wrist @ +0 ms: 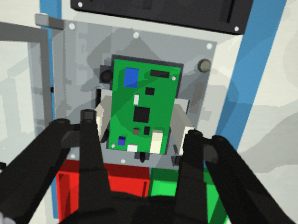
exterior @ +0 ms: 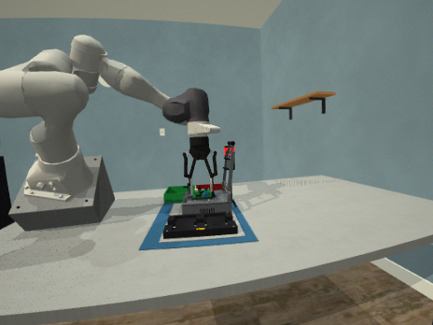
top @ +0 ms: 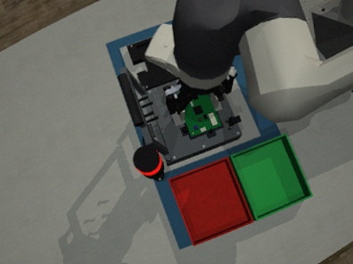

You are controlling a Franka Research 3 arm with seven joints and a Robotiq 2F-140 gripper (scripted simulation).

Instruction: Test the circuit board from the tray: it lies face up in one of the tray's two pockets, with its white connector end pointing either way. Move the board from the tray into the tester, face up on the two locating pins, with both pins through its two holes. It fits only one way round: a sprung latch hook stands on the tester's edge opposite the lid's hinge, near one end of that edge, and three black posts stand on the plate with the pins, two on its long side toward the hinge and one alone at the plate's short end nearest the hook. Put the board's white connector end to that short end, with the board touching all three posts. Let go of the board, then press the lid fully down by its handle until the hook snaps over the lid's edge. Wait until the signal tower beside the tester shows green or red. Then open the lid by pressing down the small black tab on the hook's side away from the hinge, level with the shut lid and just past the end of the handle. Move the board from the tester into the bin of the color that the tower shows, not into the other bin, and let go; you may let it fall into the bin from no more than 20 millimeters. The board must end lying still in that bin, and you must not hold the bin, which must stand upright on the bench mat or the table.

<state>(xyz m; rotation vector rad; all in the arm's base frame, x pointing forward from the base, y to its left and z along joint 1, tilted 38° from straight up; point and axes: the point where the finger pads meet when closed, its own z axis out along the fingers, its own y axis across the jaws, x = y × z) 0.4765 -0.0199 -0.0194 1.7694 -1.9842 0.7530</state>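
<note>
Now: the tester plate 10 mm ahead of my hand, 10 mm to the left of it and 30 mm below it. Round my hand: latch hook: 50 mm behind, 70 mm to the left, 10 mm below; then clear lid: 110 mm ahead, 20 mm to the right, 90 mm above; then green circuit board: 20 mm below.
</note>
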